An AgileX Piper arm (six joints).
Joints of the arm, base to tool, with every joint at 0 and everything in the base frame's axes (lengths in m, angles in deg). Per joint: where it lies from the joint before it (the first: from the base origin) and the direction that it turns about. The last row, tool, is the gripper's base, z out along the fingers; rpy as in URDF.
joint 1: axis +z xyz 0 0 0.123
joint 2: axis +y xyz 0 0 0
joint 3: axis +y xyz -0.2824 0 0.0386
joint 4: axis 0.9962 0 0.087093 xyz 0.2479 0 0.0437
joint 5: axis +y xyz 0 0 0
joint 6: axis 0.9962 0 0.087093 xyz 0.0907 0 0.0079
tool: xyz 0 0 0 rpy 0 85.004 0
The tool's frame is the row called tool.
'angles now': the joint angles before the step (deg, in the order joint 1, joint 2, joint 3, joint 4, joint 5, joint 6). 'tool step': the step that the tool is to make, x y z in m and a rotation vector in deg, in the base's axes. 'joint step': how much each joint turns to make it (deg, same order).
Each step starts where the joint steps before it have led.
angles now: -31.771 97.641 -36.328 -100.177 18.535 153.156
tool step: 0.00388 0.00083 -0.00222 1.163 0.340 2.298
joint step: -0.079 0.641 -0.585 -0.003 -2.109 -1.601
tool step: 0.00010 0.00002 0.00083 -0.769 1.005 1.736
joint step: -0.016 -0.160 -0.021 -0.001 -0.099 -2.203
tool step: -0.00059 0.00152 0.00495 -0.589 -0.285 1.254
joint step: 0.060 -1.212 0.243 0.001 -0.451 -1.233
